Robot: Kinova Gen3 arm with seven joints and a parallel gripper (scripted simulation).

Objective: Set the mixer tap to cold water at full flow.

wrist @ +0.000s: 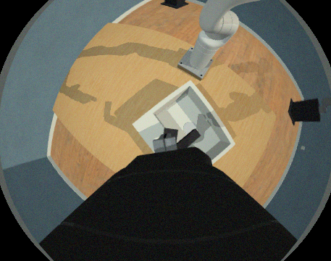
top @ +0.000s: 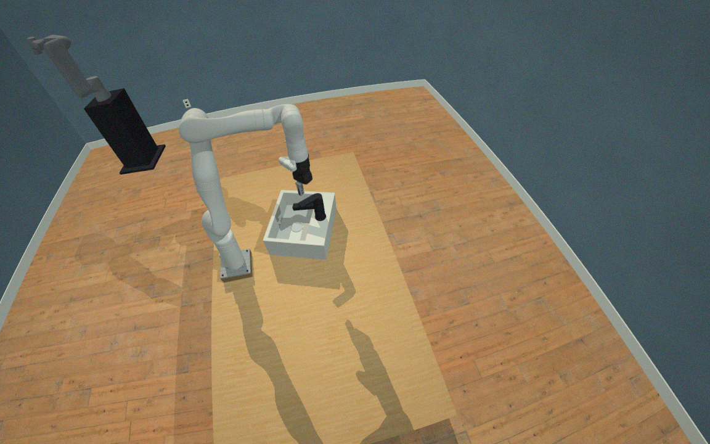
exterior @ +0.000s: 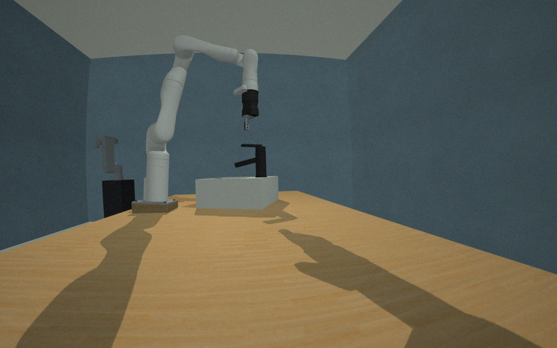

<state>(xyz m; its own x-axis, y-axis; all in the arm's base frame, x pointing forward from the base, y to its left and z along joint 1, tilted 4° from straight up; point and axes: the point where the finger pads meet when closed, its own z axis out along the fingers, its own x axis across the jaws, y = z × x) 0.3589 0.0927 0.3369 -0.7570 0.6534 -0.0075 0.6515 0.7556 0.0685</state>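
Now: the lever 90 mm below my hand, 20 mm to the left of it and 20 mm ahead of it. Also, from my hand: white basin: 320 mm below, 70 mm to the left, 60 mm behind.
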